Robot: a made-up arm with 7 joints.
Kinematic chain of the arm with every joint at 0, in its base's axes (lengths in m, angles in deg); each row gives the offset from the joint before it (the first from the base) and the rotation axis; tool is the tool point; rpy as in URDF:
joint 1: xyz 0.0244 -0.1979 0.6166 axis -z
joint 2: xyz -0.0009 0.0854 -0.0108 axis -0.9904 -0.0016 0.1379
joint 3: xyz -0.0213 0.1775 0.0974 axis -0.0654 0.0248 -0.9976
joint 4: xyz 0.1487 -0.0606 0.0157 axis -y
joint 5: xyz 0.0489 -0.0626 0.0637 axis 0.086 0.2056 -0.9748
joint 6: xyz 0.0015 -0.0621 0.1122 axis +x
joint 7: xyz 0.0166 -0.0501 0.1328 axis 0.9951 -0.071 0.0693
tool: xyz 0.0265 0.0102 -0.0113 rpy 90 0 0
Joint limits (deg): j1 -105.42..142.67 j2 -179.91..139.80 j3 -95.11..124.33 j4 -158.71..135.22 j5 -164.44..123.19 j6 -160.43..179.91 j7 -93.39..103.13
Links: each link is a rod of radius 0.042 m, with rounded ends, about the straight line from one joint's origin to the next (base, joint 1, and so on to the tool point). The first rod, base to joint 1, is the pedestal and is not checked.
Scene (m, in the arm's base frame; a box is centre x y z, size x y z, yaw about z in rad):
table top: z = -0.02
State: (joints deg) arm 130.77 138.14 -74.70 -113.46 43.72 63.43 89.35
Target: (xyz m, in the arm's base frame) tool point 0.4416 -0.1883 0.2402
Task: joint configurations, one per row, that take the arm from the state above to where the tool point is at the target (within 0.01 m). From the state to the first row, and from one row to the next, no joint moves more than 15 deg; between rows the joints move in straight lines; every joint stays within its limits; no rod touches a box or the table.
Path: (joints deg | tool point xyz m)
1: 118.21 131.22 -73.16 -108.14 48.37 68.09 89.87 | -0.1638 -0.4358 0.1342
2: 105.65 124.29 -71.61 -102.83 53.01 72.75 90.38 | -0.0168 -0.4839 0.1187
3: 93.10 117.37 -70.07 -97.51 57.66 77.40 90.90 | 0.1371 -0.4778 0.1235
4: 80.54 110.44 -68.52 -92.20 62.30 82.06 91.42 | 0.2765 -0.4189 0.1474
5: 67.98 103.52 -66.98 -86.88 66.95 86.72 91.94 | 0.3822 -0.3169 0.1875
6: 55.42 96.59 -65.43 -81.57 71.59 91.38 92.45 | 0.4416 -0.1883 0.2402

